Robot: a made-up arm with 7 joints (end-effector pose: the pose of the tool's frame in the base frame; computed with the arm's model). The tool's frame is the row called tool. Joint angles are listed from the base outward.
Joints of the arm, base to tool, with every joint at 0 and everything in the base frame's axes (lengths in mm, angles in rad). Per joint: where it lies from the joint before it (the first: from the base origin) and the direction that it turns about. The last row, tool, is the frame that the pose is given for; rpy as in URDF.
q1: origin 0 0 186 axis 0 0 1
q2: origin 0 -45 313 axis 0 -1 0
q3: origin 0 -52 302 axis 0 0 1
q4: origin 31 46 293 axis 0 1 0
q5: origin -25 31 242 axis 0 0 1
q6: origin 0 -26 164 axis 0 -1 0
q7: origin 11 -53 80 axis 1 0 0
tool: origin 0 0 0 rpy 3.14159 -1.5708 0
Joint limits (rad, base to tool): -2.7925..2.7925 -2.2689..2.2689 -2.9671..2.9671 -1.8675..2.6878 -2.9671..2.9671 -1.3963..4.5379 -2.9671..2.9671
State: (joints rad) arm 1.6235 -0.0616 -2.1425 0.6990 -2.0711 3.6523 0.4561
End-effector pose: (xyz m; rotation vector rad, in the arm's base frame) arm 0.2777 0.0591 1.4161 0.2933 2.5867 1.0227
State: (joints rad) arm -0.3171 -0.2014 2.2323 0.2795 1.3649 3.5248 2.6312
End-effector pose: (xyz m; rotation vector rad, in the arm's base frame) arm 0.0083 -0.0108 1.4096 2.2652 0.9442 1.3806
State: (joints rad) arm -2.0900 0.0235 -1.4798 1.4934 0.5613 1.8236 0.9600
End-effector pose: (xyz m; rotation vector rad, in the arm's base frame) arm -0.4472 0.2670 1.1753 -1.1686 -0.6351 0.8522
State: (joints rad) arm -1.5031 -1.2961 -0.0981 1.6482 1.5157 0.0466 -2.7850
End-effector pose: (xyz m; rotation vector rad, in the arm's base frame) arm -0.0252 -0.6278 0.1378 -2.2656 0.0862 -1.9336
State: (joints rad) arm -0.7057 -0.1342 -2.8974 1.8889 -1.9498 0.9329 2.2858
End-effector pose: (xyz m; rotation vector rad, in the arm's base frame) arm -0.5204 -0.0448 1.0768 -0.9316 -1.1988 -0.6261
